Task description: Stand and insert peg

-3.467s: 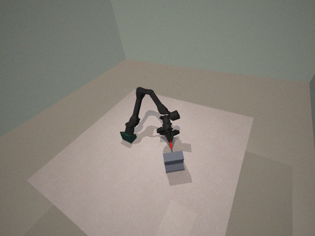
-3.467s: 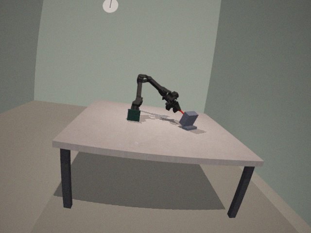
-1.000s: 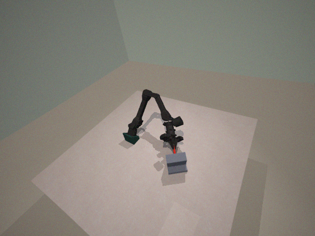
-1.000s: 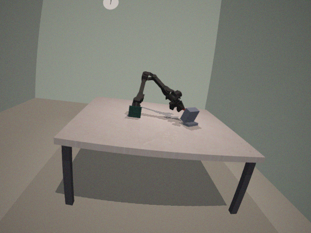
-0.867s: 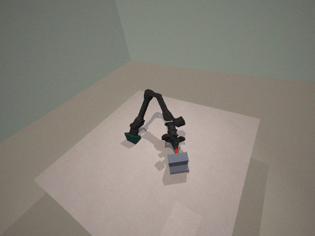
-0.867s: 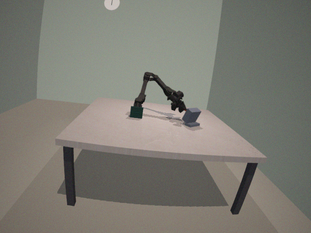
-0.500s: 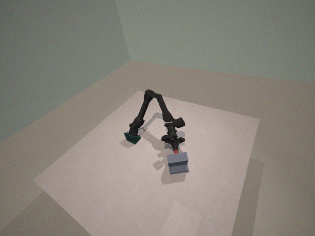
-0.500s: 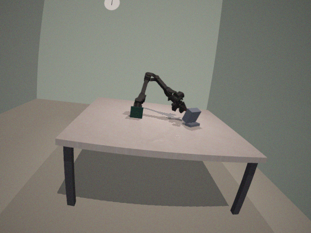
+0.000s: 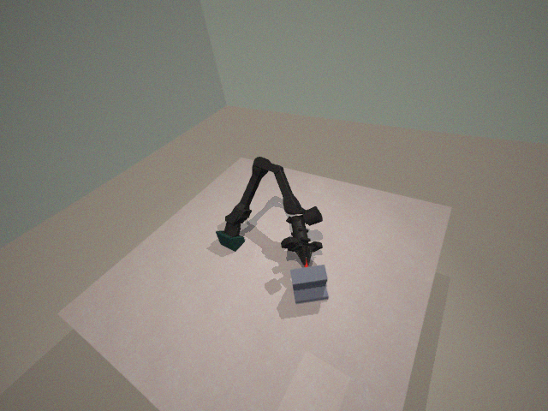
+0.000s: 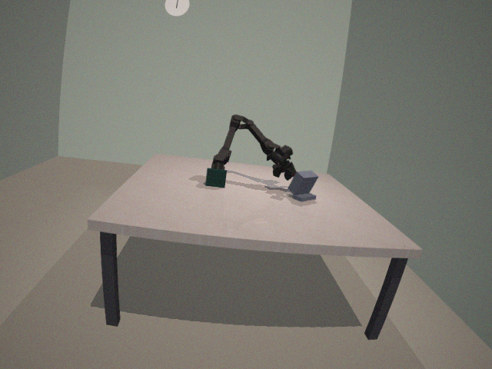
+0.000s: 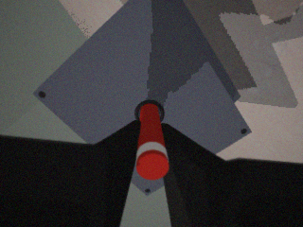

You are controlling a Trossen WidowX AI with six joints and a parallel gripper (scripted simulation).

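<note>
Now: gripper tip 4 cm to the left of the grey sloped panel, 2 cm short of it and 2 cm above it. From my gripper tip the other things lie so: low foot 9 cm below, 6 cm to the right, 4 cm ahead; red peg 1 cm to the left, 1 cm behind.
</note>
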